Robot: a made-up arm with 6 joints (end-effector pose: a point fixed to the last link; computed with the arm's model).
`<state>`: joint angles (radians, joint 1 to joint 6).
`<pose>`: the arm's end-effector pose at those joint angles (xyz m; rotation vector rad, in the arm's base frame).
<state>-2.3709 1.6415 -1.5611 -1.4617 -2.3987 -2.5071</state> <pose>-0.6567 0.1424 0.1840 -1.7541 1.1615 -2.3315</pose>
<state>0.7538 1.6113 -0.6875 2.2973 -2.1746 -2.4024</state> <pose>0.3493 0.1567 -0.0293 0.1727 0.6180 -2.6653</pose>
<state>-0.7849 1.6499 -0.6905 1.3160 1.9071 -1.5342</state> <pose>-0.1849 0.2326 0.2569 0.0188 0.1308 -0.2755</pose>
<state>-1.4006 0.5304 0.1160 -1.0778 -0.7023 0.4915</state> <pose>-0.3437 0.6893 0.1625 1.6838 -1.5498 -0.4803</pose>
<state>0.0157 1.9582 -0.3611 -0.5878 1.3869 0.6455</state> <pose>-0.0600 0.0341 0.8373 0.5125 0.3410 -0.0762</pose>
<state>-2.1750 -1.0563 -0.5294 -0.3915 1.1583 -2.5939</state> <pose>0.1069 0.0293 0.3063 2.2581 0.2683 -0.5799</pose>
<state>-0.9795 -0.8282 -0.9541 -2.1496 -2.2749 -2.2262</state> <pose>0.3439 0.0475 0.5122 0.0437 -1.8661 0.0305</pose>
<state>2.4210 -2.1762 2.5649 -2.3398 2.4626 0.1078</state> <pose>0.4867 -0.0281 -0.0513 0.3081 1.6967 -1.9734</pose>
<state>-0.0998 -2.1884 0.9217 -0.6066 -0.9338 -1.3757</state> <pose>-0.2147 -0.1185 0.2567 -1.0183 1.4262 -0.9207</pose>
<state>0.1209 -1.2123 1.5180 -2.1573 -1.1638 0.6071</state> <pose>-0.2161 0.0256 -0.2255 -0.1333 -1.0768 -0.2137</pose>
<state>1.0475 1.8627 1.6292 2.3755 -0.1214 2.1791</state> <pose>0.6852 0.2412 0.0791 -1.4100 1.0905 -0.7642</pose>
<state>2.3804 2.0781 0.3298 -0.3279 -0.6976 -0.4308</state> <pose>0.5342 0.0174 -0.1469 1.7030 0.5528 -2.5068</pose>
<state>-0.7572 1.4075 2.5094 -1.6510 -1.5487 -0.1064</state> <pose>-0.0915 0.1030 -0.1257 1.9294 0.0027 2.2488</pose>
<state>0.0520 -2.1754 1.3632 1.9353 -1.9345 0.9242</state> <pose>0.5395 -0.1055 0.2194 -0.5549 2.2078 -1.0984</pose>
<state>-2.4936 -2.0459 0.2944 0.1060 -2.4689 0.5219</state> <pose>0.0860 -0.0822 -0.2058 0.6068 -2.6265 0.2828</pose>
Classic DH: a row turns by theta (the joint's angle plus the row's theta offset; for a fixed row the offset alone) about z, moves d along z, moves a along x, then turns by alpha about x. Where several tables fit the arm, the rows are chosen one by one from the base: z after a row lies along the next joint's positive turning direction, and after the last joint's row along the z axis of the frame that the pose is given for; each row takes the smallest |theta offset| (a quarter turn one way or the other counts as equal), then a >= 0, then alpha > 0; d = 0 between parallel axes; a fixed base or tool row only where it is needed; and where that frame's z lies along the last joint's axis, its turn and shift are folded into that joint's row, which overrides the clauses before.
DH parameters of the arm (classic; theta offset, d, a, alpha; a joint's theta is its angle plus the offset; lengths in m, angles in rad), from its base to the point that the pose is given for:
base (fixed): 0 0.0618 0 -1.5708
joint 1: -1.5708 0.0178 0.2183 -1.5708
joint 2: -1.5708 0.2079 0.1158 -1.5708
joint 3: -0.1492 0 0.1144 0
joint 4: 0.1492 -0.1676 0.0059 -1.5708
joint 5: 1.5708 0.3365 0.0631 -1.5708
joint 6: -1.5708 -0.0369 0.1102 1.5708
tool (fixed): 3.1416 0.0157 0 0

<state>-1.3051 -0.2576 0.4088 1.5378 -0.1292 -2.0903</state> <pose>-0.0277 -0.0537 0.3185 -1.9716 0.8909 -0.3412</pose>
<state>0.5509 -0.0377 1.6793 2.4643 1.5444 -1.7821</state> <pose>0.2522 0.3555 -0.0908 -0.2272 -1.3706 1.8045</pose>
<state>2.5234 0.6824 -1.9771 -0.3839 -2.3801 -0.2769</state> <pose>-0.2939 0.3863 -0.5783 -0.8653 -0.2307 -1.3597</pose>
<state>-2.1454 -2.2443 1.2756 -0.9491 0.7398 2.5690</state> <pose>-0.2550 -0.2290 -0.2411 -2.8996 -0.4130 0.9992</pose>
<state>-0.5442 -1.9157 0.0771 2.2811 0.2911 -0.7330</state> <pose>0.2182 -0.0988 0.6119 -1.9202 2.0130 0.9042</pose>
